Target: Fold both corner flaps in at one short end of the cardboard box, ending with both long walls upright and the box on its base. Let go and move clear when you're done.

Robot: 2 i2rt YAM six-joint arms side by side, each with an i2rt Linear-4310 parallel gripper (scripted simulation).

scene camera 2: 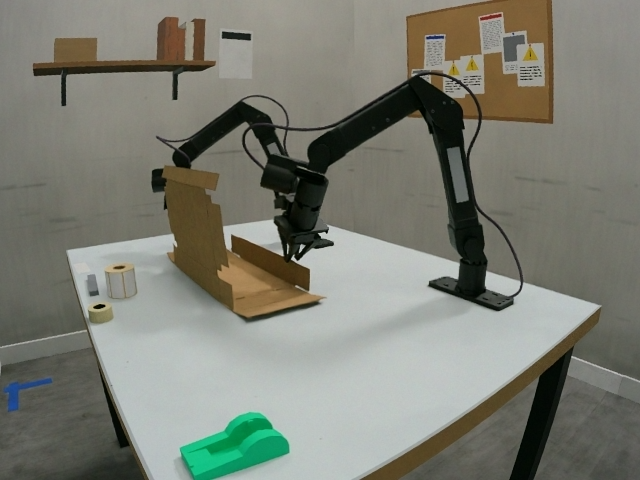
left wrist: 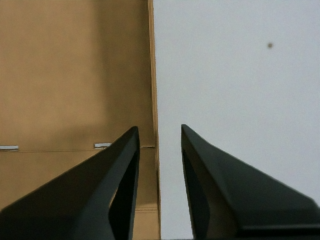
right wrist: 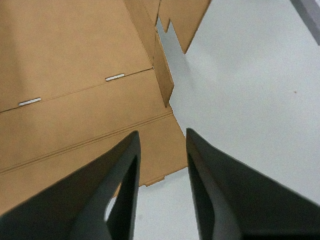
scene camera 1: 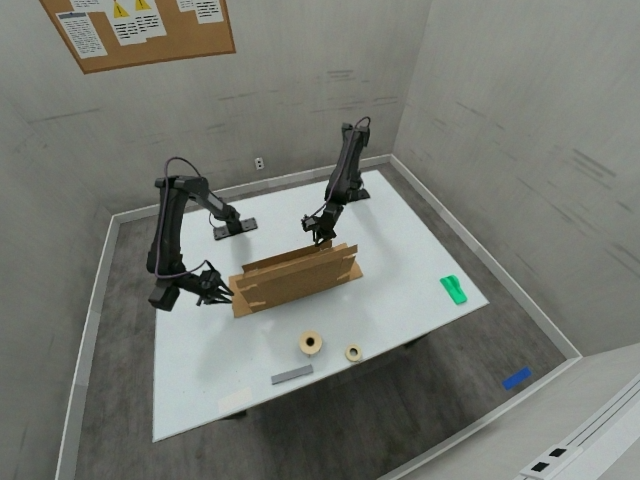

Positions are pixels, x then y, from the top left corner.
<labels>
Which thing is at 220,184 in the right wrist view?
My right gripper.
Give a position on a corner flap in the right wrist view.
161,68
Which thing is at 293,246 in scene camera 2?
My left gripper.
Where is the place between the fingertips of my left gripper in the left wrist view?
159,134
</labels>
